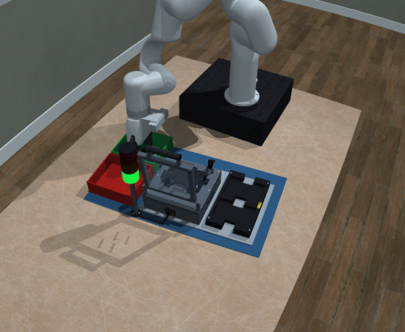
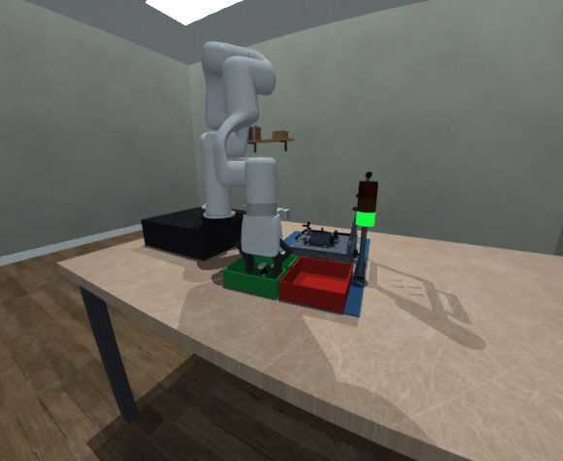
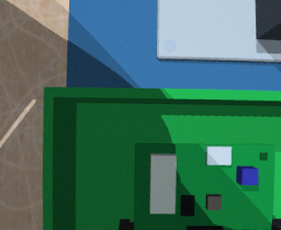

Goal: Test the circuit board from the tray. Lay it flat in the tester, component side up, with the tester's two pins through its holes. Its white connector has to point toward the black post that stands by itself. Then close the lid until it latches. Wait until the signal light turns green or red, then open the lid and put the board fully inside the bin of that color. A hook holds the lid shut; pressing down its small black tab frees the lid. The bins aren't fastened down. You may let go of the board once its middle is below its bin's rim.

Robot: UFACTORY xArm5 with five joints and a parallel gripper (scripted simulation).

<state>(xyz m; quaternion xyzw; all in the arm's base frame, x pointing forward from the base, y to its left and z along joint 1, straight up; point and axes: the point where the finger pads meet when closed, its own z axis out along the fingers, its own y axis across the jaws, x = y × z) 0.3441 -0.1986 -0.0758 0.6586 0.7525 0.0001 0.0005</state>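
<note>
Right now the green bin is 10 mm below my hand. From my hand the other things lie so: green circuit board (10 mm below); then red bin (150 mm ahead, 20 mm to the left, 10 mm below); then black latch (10 mm ahead, 260 mm to the left, 60 mm above).
</note>
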